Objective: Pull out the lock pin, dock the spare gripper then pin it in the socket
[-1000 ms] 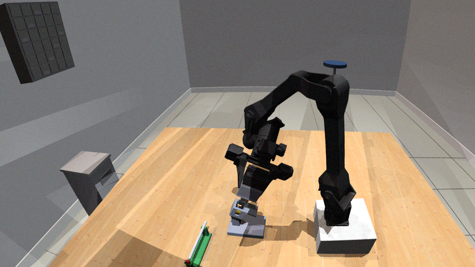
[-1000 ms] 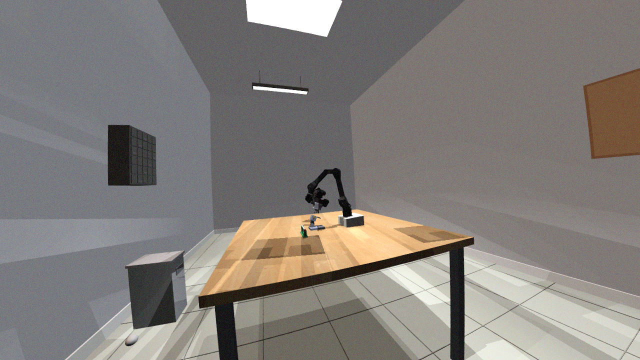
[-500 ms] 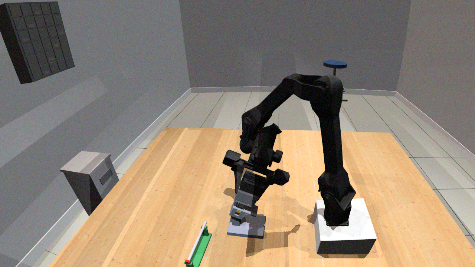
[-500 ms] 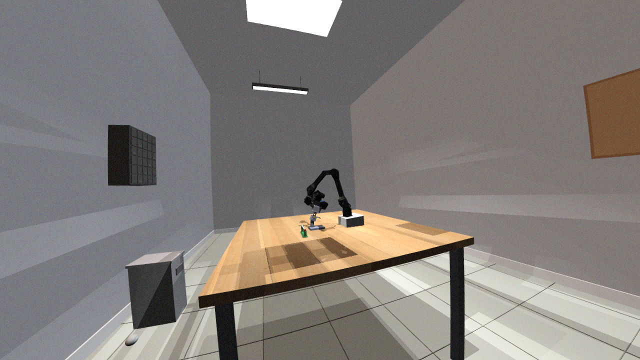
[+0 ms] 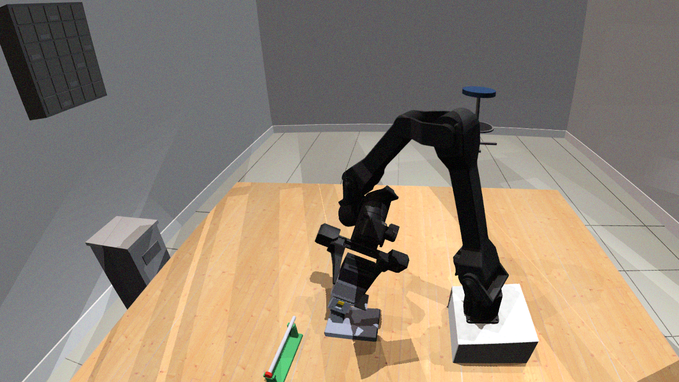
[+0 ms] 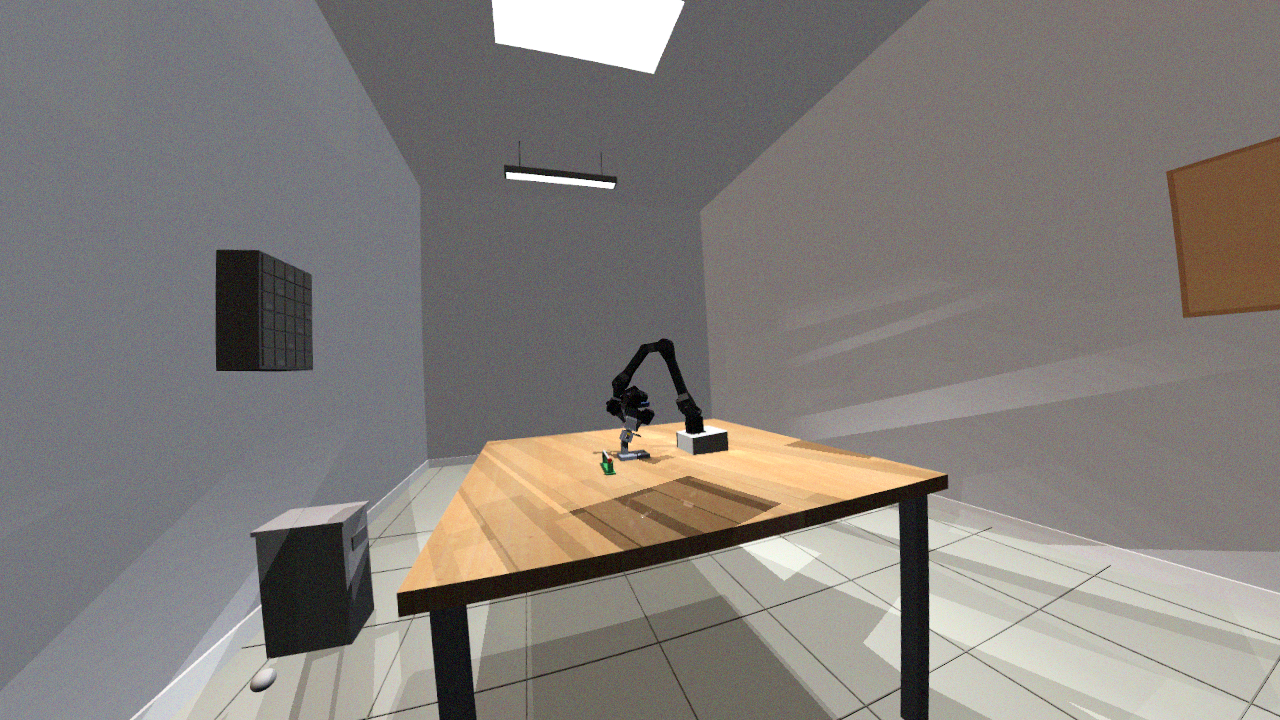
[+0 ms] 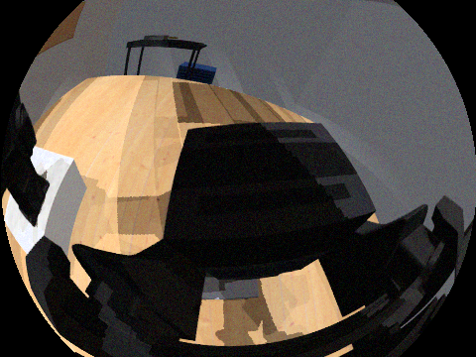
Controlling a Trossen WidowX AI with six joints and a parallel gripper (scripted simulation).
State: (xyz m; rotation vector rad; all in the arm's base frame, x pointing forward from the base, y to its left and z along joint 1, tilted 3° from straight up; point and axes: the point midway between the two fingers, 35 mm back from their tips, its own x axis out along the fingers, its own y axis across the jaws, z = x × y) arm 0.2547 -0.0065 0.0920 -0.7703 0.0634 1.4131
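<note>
Now: gripper tip 120 mm short of the green cradle, 110 mm to the right of it and 110 mm above it. From my gripper tip the other things lie so: spare gripper: 10 mm to the right; grey mount: 80 mm below, 10 mm to the right, 10 mm ahead.
</note>
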